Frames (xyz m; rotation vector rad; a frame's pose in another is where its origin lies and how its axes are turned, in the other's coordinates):
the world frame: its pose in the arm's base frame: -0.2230 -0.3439 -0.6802 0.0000 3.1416 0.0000
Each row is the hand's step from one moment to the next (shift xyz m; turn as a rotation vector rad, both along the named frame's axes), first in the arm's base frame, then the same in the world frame.
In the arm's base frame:
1: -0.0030 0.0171 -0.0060 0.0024 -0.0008 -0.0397
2: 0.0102 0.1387 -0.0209 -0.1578 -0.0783 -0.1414
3: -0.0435 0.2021 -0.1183 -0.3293 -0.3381 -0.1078
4: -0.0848 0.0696 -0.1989 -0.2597 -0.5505 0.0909
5: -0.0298 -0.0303 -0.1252 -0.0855 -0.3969 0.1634
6: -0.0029 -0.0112 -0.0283 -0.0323 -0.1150 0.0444
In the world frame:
1: 0.0030 0.0171 0.0060 -0.0024 -0.0008 0.0397
2: -0.0102 0.1387 0.0209 0.1578 -0.0783 0.1414
3: 0.0435 0.2021 0.1183 0.3293 -0.3381 0.1078
4: 0.0848 0.0696 0.1989 0.2597 -0.5505 -0.0909
5: 0.0298 -0.0303 0.1252 0.0855 -0.3969 -0.1634
6: 0.0029 -0.0112 0.0283 0.0323 -0.1150 -0.0444

